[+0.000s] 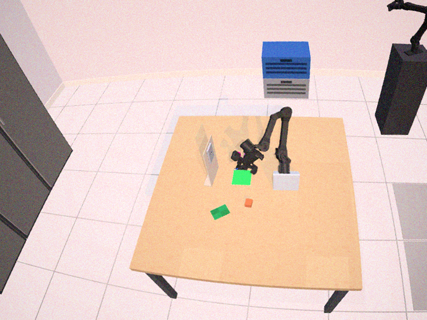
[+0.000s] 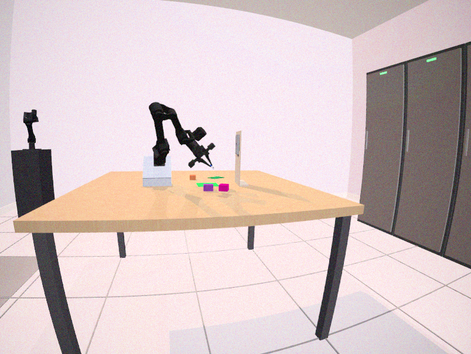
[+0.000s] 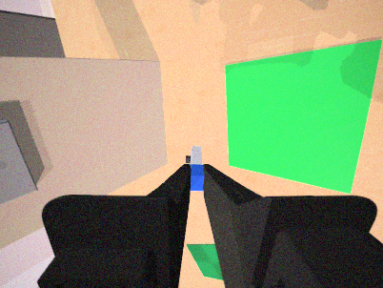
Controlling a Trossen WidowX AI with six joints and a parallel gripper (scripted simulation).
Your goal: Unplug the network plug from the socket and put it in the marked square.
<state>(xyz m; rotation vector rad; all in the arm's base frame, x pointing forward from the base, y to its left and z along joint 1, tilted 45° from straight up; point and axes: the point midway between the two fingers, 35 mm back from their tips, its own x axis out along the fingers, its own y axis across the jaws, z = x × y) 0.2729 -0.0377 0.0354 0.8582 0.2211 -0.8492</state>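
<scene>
My gripper tip is 30 mm past the bright green marked square, 10 mm to the left of it and 100 mm above it. From my gripper tip the other things lie so: purple cube 50 mm behind, 170 mm to the right, 90 mm below; blue network plug 10 mm ahead; upright panel 160 mm ahead, 20 mm to the right, 40 mm above.
</scene>
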